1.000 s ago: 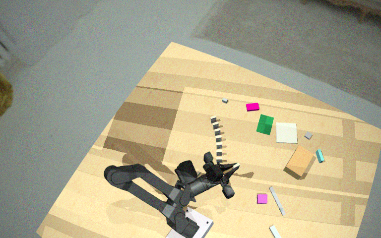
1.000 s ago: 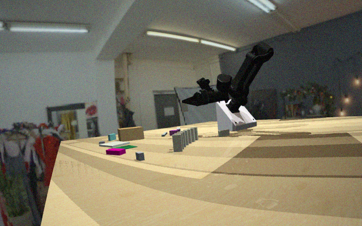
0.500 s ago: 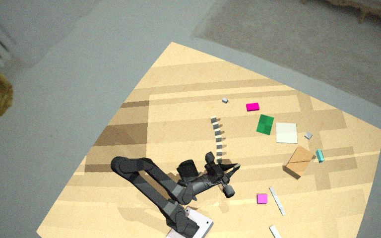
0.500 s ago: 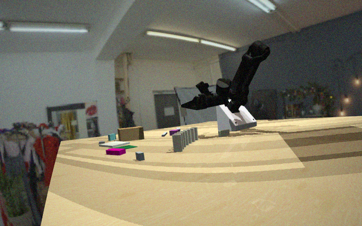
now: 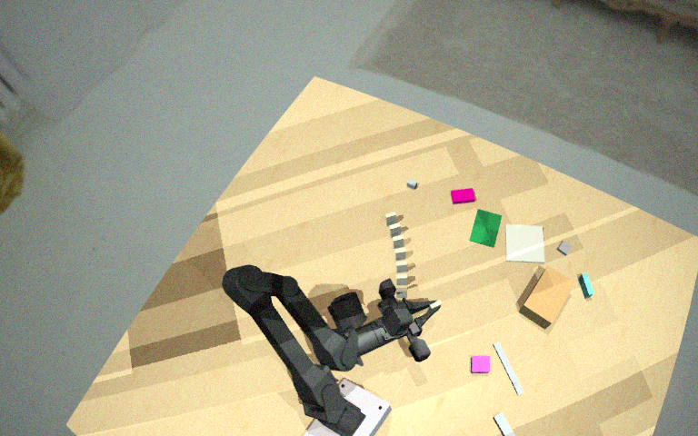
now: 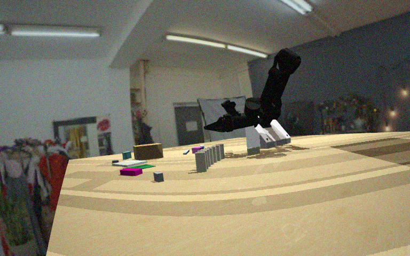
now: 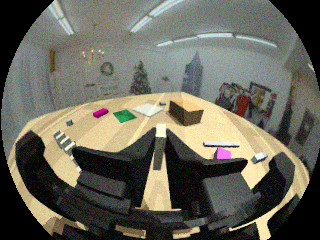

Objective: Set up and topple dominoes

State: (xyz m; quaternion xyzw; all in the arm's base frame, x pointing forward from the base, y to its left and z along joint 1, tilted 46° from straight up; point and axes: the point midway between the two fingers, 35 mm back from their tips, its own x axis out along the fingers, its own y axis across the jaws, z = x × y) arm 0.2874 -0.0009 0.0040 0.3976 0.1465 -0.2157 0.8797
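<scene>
The violet block is 150 mm to the right of my gripper tip, 100 mm below it and 50 mm behind it. Round my gripper tip: tan box (210 mm to the right, 170 mm ahead, 80 mm below); grey bar (210 mm to the right, 110 mm below, 20 mm behind); green tile (270 mm ahead, 110 mm below, 10 mm to the left).
</scene>
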